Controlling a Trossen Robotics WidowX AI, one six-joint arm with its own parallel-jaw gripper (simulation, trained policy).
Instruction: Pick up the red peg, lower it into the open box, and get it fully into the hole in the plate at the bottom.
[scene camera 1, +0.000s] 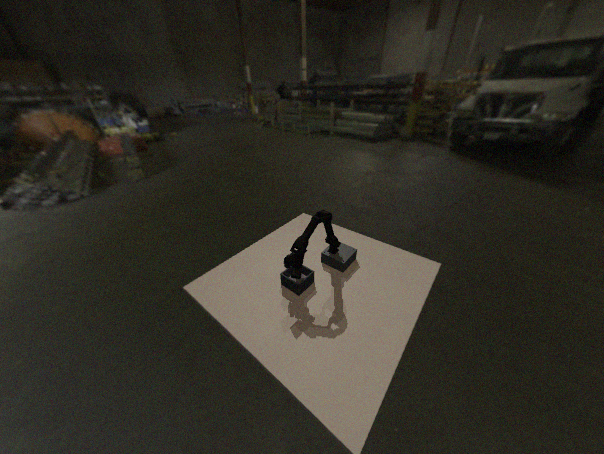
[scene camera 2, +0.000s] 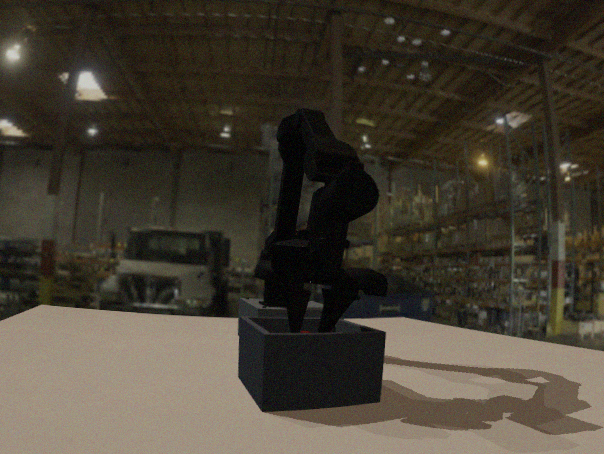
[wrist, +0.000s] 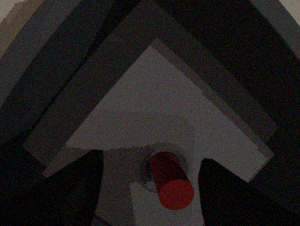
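Observation:
A dark box (scene camera 2: 281, 371) (wrist: 64, 64) is part of what I see, and so is a plate (wrist: 160, 105). Scene camera 2 does not show the plate, since it is hidden there by the dark box. As for my gripper, I find it at (scene camera 2: 307, 339) and also at (wrist: 152, 164).

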